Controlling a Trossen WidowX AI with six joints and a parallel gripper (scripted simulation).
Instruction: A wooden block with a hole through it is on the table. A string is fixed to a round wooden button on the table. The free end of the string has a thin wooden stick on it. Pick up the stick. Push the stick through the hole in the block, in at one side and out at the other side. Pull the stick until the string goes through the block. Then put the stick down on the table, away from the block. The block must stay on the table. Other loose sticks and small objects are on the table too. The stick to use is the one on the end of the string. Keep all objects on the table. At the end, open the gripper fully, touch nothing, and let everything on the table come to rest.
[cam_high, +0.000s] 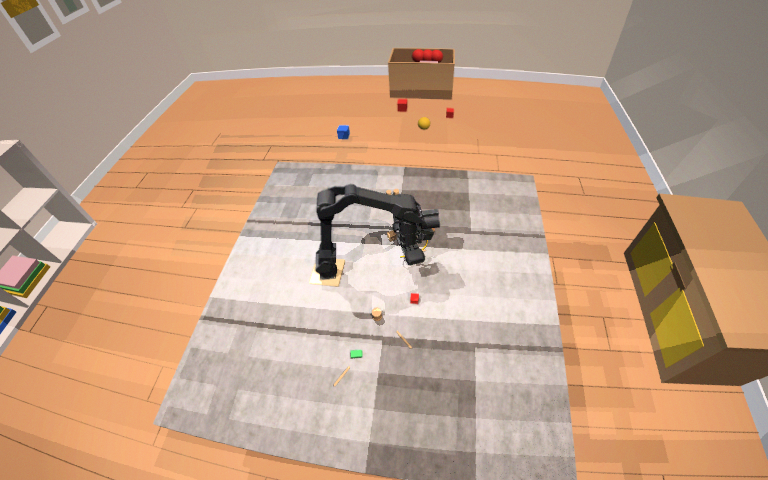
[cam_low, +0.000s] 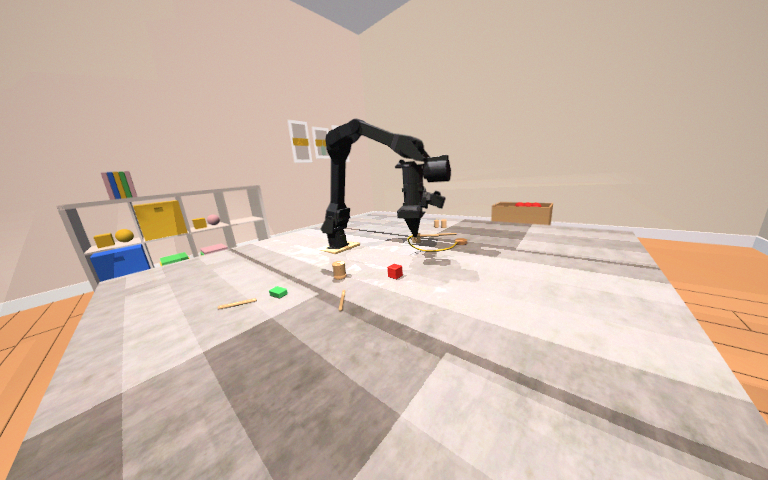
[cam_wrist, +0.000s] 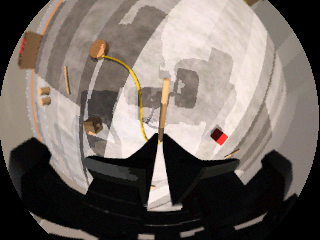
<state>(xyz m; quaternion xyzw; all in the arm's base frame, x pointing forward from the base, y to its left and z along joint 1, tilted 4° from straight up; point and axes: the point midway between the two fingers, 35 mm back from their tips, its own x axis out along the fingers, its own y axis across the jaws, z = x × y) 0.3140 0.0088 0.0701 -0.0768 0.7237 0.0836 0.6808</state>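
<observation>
The small wooden block lies 140 mm to the left of my gripper tip, 50 mm below it and 50 mm behind it. From my gripper tip the other things lie so: round wooden button: 160 mm to the left, 100 mm ahead, 50 mm below; then red cube: 160 mm to the right, 50 mm below, 10 mm ahead; then loose stick: 260 mm to the left, 60 mm below, 40 mm ahead.
</observation>
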